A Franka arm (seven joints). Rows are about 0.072 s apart.
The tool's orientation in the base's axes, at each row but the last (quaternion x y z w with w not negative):
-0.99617, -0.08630, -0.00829, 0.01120
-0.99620, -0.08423, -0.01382, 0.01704
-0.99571, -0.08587, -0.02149, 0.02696
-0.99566, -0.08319, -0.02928, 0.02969
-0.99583, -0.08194, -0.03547, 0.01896
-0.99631, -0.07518, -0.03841, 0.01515
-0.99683, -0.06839, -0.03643, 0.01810
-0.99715, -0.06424, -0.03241, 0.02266
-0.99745, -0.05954, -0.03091, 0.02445
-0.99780, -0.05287, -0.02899, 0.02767
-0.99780, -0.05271, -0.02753, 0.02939
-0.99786, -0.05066, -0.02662, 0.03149
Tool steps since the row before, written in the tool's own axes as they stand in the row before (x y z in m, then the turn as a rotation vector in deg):
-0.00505, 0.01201, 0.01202, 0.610, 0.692, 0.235
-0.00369, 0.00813, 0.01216, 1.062, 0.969, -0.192
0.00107, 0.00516, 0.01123, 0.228, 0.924, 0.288
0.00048, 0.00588, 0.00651, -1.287, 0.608, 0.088
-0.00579, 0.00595, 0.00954, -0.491, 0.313, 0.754
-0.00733, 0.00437, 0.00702, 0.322, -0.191, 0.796
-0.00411, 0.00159, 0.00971, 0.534, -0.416, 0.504
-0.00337, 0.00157, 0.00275, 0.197, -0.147, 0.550
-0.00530, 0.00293, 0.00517, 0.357, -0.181, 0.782
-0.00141, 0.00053, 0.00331, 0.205, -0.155, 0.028
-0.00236, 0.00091, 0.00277, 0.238, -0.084, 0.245
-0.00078, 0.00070, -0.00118, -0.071, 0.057, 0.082
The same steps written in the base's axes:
-0.00273, -0.01241, -0.01236, 0.723, -0.571, -0.238
-0.00197, -0.00819, -0.01252, 1.205, -0.784, 0.193
0.00237, -0.00425, -0.01141, 0.394, -0.854, -0.323
0.00180, -0.00529, -0.00678, -1.161, -0.804, -0.202
-0.00407, -0.00639, -0.01013, -0.381, -0.355, -0.798
-0.00604, -0.00516, -0.00768, 0.348, 0.265, -0.763
-0.00316, -0.00173, -0.01004, 0.506, 0.505, -0.449
-0.00296, -0.00185, -0.00303, 0.210, 0.198, -0.529
-0.00460, -0.00326, -0.00563, 0.378, 0.262, -0.748
-0.00116, -0.00048, -0.00341, 0.188, 0.177, -0.007
-0.00210, -0.00098, -0.00295, 0.240, 0.123, -0.226
-0.00076, -0.00085, 0.00109, -0.061, -0.058, -0.089

